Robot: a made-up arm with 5 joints.
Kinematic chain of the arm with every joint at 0, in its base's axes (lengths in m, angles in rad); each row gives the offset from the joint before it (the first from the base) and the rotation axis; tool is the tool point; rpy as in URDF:
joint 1: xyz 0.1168 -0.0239 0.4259 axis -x
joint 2: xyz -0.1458 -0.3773 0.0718 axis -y
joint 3: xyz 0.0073 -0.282 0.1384 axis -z
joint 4: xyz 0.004 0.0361 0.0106 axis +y
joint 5: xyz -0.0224 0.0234 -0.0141 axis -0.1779 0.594 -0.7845
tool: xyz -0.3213 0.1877 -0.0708 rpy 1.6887 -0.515 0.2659
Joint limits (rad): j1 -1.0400..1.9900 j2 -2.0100..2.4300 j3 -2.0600..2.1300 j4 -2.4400..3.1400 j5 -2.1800..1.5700
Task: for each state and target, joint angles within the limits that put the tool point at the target. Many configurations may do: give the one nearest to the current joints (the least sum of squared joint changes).
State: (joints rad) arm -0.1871 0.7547 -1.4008 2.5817 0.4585
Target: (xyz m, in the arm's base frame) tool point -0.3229 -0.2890 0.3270
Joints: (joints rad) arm -0.3509 1.0193 -1.1645 2.9857 0.4952
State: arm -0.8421 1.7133 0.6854 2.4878 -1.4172
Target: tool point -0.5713 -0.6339 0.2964
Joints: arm -0.3375 1.4712 0.8037 2.2393 -1.1945
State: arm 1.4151 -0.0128 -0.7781 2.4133 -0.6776
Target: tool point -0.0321 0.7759 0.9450
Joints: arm 1.8676 -0.1172 -0.9118 2.0473 -1.0340
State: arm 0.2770 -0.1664 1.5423 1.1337 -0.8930
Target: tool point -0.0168 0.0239 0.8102
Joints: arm 0.8783 -0.1070 1.4781 0.8794 -1.0098
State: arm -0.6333 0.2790 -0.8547 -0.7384 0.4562
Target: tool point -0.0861 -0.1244 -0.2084
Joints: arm -1.0256 0.7987 -0.8941 -0.9754 0.0251
